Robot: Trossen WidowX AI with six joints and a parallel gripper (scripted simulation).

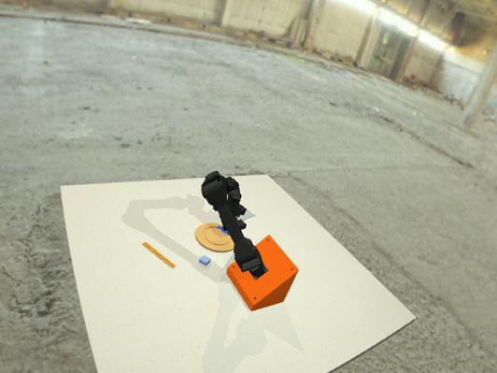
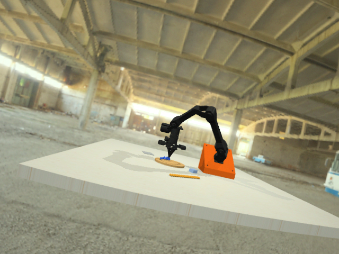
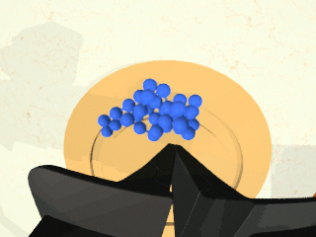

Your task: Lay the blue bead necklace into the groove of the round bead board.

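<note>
My gripper tip is now 4 cm to the right of the round tan bead board, 2 cm above it and 1 cm past it. Also, from my gripper tip: flat grey tile (19 cm to the right, 15 cm ahead, 3 cm below); then small light-blue block (16 cm to the left, 15 cm behind, 2 cm below).
</note>
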